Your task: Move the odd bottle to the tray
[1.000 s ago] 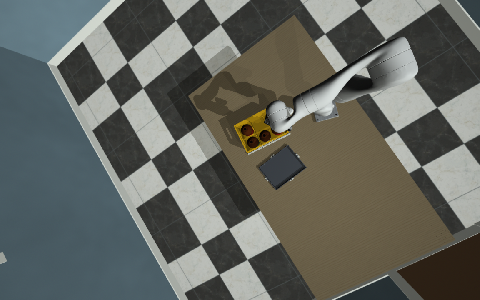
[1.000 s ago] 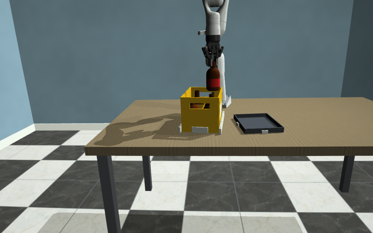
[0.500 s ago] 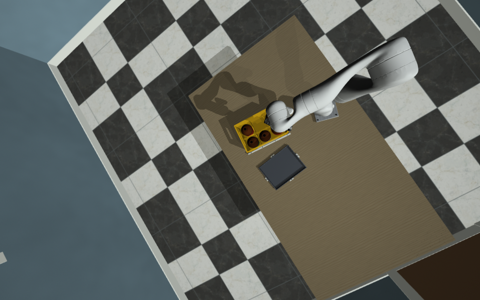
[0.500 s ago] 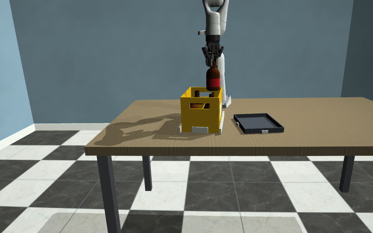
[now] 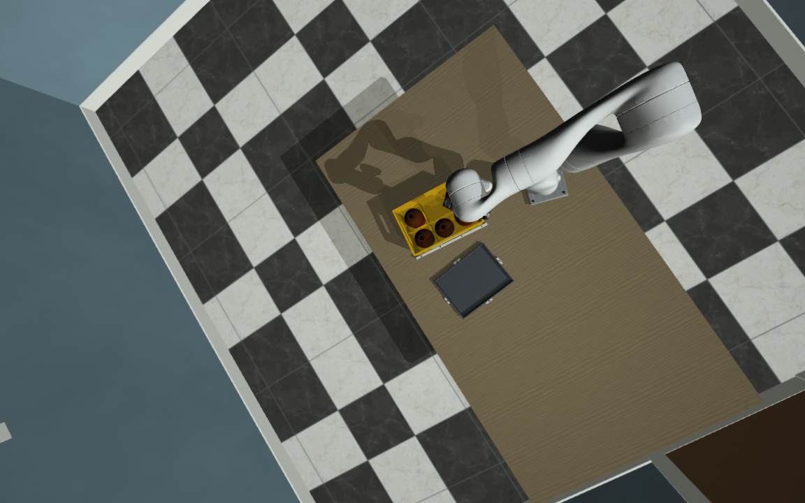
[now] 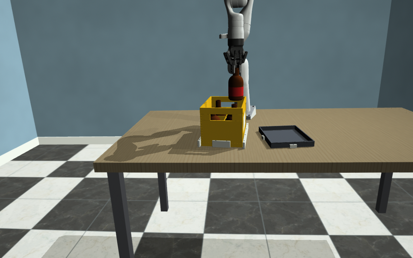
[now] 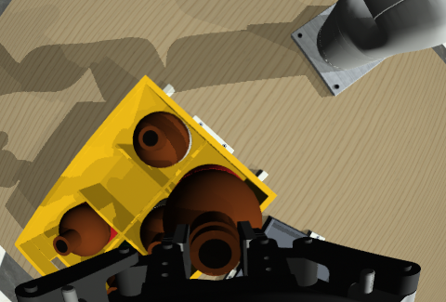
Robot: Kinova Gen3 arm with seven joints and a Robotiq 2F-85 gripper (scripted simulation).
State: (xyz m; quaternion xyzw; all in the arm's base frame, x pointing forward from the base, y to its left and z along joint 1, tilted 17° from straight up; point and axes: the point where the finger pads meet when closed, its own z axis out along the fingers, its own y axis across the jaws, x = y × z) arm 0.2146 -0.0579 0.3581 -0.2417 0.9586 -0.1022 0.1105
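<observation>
Now: hand 70 mm above the brown bottle. From my hand the other things lie so: yellow crate (230 mm below, 70 mm to the right, 70 mm ahead); dark tray (300 mm below, 200 mm to the left, 150 mm ahead).
</observation>
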